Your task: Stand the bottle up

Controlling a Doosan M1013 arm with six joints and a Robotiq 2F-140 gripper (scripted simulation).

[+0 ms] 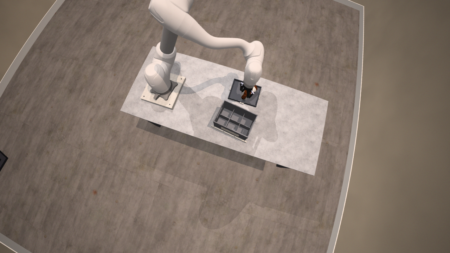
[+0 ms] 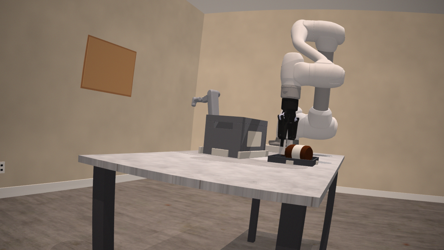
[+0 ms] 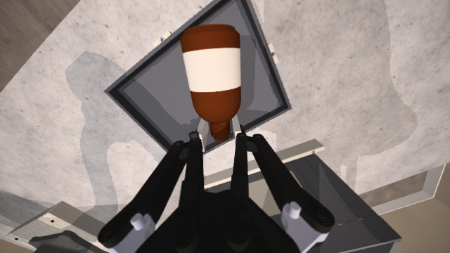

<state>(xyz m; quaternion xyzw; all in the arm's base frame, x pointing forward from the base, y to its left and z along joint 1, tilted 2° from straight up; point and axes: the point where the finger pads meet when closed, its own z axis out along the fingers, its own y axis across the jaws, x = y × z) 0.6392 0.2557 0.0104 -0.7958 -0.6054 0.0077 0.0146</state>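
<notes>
The brown bottle lies 50 mm to the left of my hand, 20 mm below it and 10 mm ahead of it. The rest, counted from my hand: grey crate (240 mm to the right, 30 mm ahead, 20 mm above); dark tray (50 mm below, 40 mm to the left, 10 mm behind).
</notes>
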